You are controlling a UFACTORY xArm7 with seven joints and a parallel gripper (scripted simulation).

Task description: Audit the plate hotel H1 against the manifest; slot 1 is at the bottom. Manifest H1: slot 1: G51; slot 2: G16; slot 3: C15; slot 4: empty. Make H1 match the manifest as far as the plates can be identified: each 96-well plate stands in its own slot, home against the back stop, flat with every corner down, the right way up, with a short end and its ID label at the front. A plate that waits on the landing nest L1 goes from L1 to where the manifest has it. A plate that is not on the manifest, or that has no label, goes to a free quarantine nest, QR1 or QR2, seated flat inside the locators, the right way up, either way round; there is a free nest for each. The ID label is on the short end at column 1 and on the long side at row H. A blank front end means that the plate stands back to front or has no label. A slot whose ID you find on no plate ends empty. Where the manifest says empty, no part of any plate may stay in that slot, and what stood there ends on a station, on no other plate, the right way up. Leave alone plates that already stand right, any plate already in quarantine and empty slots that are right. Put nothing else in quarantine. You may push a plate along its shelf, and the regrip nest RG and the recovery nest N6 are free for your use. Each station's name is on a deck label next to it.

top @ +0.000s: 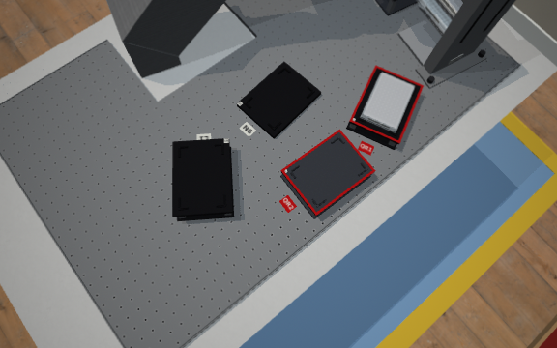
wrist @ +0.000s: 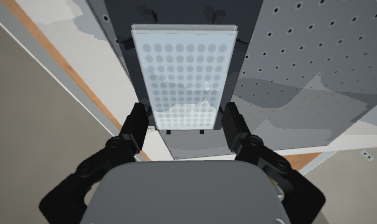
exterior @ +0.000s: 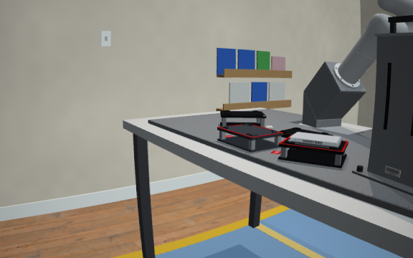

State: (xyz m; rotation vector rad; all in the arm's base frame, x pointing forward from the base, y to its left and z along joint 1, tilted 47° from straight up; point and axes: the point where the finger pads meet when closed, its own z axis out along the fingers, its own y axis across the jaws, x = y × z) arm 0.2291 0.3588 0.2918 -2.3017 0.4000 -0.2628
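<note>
My gripper is now 4 cm above the regrip nest RG and 1 cm short of it. From my hand the other things lie so: RG deck label (10 cm below, 9 cm behind, 2 cm to the left); H1 deck label (16 cm ahead, 10 cm below, 6 cm to the left); plate hotel H1 (27 cm ahead, 6 cm to the right, 6 cm above).
</note>
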